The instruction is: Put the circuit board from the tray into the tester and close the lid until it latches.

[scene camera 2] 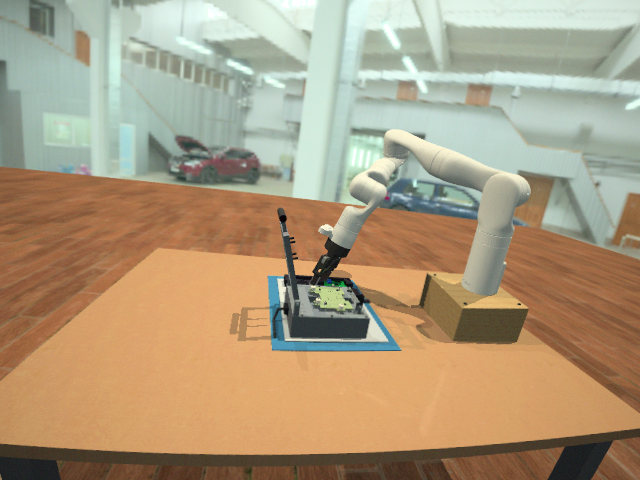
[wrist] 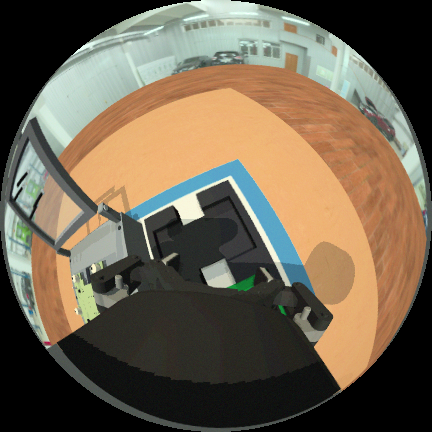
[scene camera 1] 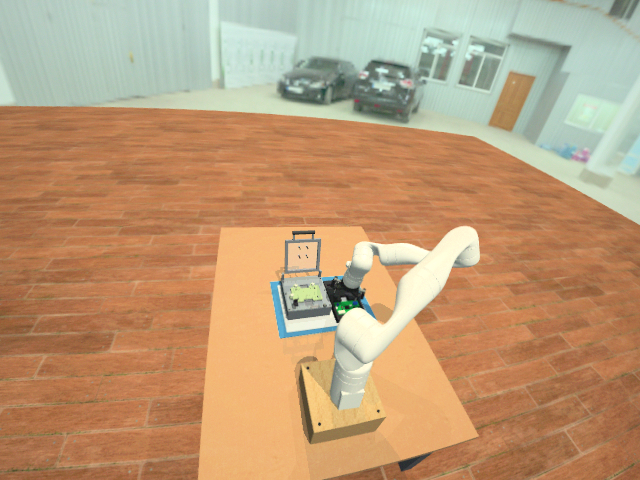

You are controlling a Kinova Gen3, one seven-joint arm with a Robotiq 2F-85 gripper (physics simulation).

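Places are measured from the arm's base along level axes (x ahead, y left, z up), in centimetres.
Where they show: gripper, fingertip midpoint: (scene camera 2: pixel 318 282) (wrist: pixel 216 269) (scene camera 1: pixel 344 295); arm's base at its link origin: (scene camera 2: pixel 477 287) (scene camera 1: pixel 345 393).
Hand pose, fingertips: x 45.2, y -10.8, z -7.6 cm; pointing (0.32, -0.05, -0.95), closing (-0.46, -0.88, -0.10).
Each offset is from my fingertips to the top centre of the thing. "pt": to the spot under its first point. Level surfaces: height alone.
The green circuit board {dy -0.3, dx -6.0, dz -0.4 cm} (scene camera 1: pixel 345 310) (wrist: pixel 240 284) lies in the black tray {pt dy +5.5, dx +4.2, dz -1.4 cm} (scene camera 1: pixel 330 290) (wrist: pixel 225 225) to the right of the tester; in the second scene view only its edge {pt dy -2.8, dx -6.3, dz -0.9 cm} (scene camera 2: pixel 336 283) shows behind the tester. The grey tester (scene camera 1: pixel 306 305) (scene camera 2: pixel 325 317) (wrist: pixel 102 241) has a pale green bed, and its lid (scene camera 1: pixel 302 256) (scene camera 2: pixel 287 248) (wrist: pixel 52 173) stands upright. My gripper (scene camera 1: pixel 341 293) (scene camera 2: pixel 318 277) (wrist: pixel 216 269) is open and empty. It is tilted and reaches low into the tray, with the fingers spread over the board's end. Whether they touch it is hidden.
Tester and tray sit on a white plate on a blue mat {dz -3.0 cm} (scene camera 1: pixel 281 328) (scene camera 2: pixel 335 345) (wrist: pixel 257 193) mid-table. The arm's wooden base block (scene camera 1: pixel 320 413) (scene camera 2: pixel 472 314) stands near the table's front edge. The upright lid rises close to the left of my wrist.
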